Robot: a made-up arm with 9 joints. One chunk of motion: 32 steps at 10 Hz.
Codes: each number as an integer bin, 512 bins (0 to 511) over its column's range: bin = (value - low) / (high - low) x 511, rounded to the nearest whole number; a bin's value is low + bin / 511 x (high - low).
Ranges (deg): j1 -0.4..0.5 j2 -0.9..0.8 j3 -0.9..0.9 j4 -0.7..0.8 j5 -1.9..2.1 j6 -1.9..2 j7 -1.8..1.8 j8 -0.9..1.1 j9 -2..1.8
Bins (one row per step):
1: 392 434 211 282 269 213 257 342 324
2: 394 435 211 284 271 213 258 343 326
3: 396 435 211 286 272 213 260 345 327
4: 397 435 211 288 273 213 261 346 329
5: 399 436 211 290 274 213 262 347 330
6: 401 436 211 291 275 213 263 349 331
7: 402 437 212 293 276 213 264 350 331
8: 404 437 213 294 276 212 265 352 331
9: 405 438 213 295 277 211 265 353 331
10: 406 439 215 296 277 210 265 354 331
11: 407 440 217 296 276 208 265 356 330
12: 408 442 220 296 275 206 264 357 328
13: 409 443 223 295 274 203 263 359 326
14: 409 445 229 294 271 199 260 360 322
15: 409 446 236 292 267 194 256 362 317
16: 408 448 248 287 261 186 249 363 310
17: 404 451 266 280 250 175 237 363 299
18: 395 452 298 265 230 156 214 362 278
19: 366 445 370 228 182 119 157 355 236
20: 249 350 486 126 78 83 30 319 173
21: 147 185 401 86 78 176 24 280 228
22: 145 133 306 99 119 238 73 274 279
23: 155 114 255 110 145 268 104 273 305
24: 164 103 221 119 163 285 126 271 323
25: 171 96 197 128 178 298 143 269 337
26: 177 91 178 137 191 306 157 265 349
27: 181 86 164 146 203 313 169 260 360
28: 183 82 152 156 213 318 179 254 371
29: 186 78 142 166 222 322 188 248 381
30: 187 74 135 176 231 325 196 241 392
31: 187 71 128 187 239 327 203 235 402
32: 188 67 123 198 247 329 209 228 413
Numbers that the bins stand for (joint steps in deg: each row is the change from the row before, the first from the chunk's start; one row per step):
1: 0.290 0.544 -0.157 0.128 0.206 -0.274 0.011 0.439 0.409
2: 0.294 0.547 -0.157 0.134 0.221 -0.274 0.018 0.442 0.424
3: 0.297 0.547 -0.157 0.140 0.229 -0.274 0.032 0.450 0.432
4: 0.299 0.547 -0.157 0.145 0.237 -0.274 0.039 0.454 0.447
5: 0.303 0.550 -0.157 0.151 0.245 -0.274 0.046 0.458 0.454
6: 0.306 0.550 -0.157 0.154 0.253 -0.274 0.053 0.466 0.461
7: 0.308 0.554 -0.153 0.160 0.260 -0.274 0.060 0.470 0.461
8: 0.312 0.554 -0.150 0.163 0.260 -0.282 0.067 0.478 0.461
9: 0.313 0.557 -0.150 0.166 0.268 -0.290 0.067 0.482 0.461
10: 0.315 0.560 -0.143 0.169 0.268 -0.297 0.067 0.486 0.461
11: 0.317 0.564 -0.136 0.169 0.260 -0.313 0.067 0.493 0.454
12: 0.319 0.570 -0.125 0.169 0.253 -0.328 0.060 0.497 0.439
13: 0.320 0.574 -0.114 0.166 0.245 -0.351 0.053 0.505 0.424
14: 0.320 0.580 -0.093 0.163 0.221 -0.381 0.032 0.509 0.395
15: 0.320 0.584 -0.069 0.157 0.190 -0.419 0.004 0.517 0.357
16: 0.319 0.590 -0.026 0.142 0.143 -0.480 -0.046 0.521 0.305
17: 0.312 0.600 0.037 0.122 0.057 -0.564 -0.130 0.521 0.223
18: 0.296 0.604 0.150 0.078 -0.100 -0.709 -0.292 0.517 0.067
19: 0.245 0.580 0.403 -0.031 -0.475 -0.992 -0.694 0.489 -0.245
20: 0.039 0.264 0.812 -0.330 -1.289 -1.267 -1.589 0.349 -0.714
21: -0.141 -0.285 0.513 -0.448 -1.289 -0.557 -1.631 0.196 -0.305
22: -0.145 -0.458 0.178 -0.409 -0.968 -0.084 -1.286 0.172 0.075
23: -0.127 -0.521 -0.002 -0.377 -0.765 0.145 -1.067 0.168 0.268
24: -0.111 -0.557 -0.122 -0.351 -0.624 0.275 -0.912 0.161 0.402
25: -0.099 -0.581 -0.206 -0.324 -0.507 0.374 -0.793 0.153 0.506
26: -0.088 -0.597 -0.273 -0.298 -0.405 0.435 -0.694 0.137 0.595
27: -0.081 -0.614 -0.322 -0.271 -0.311 0.489 -0.609 0.118 0.677
28: -0.078 -0.627 -0.365 -0.242 -0.233 0.527 -0.539 0.094 0.759
29: -0.072 -0.641 -0.400 -0.213 -0.162 0.558 -0.476 0.071 0.833
30: -0.071 -0.654 -0.424 -0.183 -0.092 0.580 -0.419 0.043 0.915
31: -0.071 -0.664 -0.449 -0.151 -0.029 0.596 -0.370 0.020 0.989
32: -0.069 -0.677 -0.467 -0.119 0.033 0.611 -0.328 -0.008 1.071

